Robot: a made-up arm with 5 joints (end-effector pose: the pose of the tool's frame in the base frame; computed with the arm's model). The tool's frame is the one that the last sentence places. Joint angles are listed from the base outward.
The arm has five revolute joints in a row. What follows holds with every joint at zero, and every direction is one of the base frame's.
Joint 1 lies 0.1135 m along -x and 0.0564 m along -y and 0.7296 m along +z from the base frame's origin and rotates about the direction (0.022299, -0.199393, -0.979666).
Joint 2 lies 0.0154 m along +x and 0.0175 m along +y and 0.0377 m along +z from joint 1 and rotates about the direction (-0.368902, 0.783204, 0.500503).
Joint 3 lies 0.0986 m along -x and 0.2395 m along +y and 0.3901 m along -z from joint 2 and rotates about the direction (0.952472, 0.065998, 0.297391).
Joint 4 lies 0.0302 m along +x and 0.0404 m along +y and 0.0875 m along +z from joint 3 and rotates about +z.
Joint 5 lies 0.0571 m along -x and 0.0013 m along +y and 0.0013 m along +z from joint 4 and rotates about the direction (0.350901, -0.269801, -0.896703).
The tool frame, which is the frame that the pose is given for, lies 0.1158 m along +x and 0.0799 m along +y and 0.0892 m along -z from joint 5; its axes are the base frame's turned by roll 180, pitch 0 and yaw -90 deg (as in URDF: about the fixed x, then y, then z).
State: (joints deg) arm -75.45 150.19 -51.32 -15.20 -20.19
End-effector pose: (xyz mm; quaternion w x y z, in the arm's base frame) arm 228.6 -316.6 1111.0 0.4320 0.1968 0.7810 0.4058
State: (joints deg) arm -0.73 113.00 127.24 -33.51 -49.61
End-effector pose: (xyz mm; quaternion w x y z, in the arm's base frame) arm -358.5 -161.3 916.7 0.1695 0.1875 -0.2522 -0.9341
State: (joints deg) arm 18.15 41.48 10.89 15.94 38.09
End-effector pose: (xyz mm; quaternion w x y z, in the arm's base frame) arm -281.2 207.3 420.5 0.0837 0.5687 -0.7924 -0.2043
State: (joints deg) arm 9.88 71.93 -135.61 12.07 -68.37
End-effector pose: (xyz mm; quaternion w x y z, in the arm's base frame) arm -558.4 -192.5 646.6 0.9137 0.0420 0.2525 0.3155
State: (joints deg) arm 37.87 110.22 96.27 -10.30 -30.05
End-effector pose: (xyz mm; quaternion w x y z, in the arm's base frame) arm -430.1 83.5 872.4 0.0257 -0.3363 0.3632 0.8685
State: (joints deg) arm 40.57 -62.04 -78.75 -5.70 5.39
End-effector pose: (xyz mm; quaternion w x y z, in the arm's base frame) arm 404.8 -170.4 715.6 0.1087 -0.3506 -0.8816 0.2967
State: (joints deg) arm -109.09 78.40 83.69 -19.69 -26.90
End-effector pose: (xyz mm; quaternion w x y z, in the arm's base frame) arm -26.1 -423.0 812.8 0.7767 0.4476 0.2762 -0.3466
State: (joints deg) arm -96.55 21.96 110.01 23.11 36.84
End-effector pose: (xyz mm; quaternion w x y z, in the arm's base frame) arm -324.8 -231.7 555.3 0.3691 0.3958 -0.0010 -0.8409
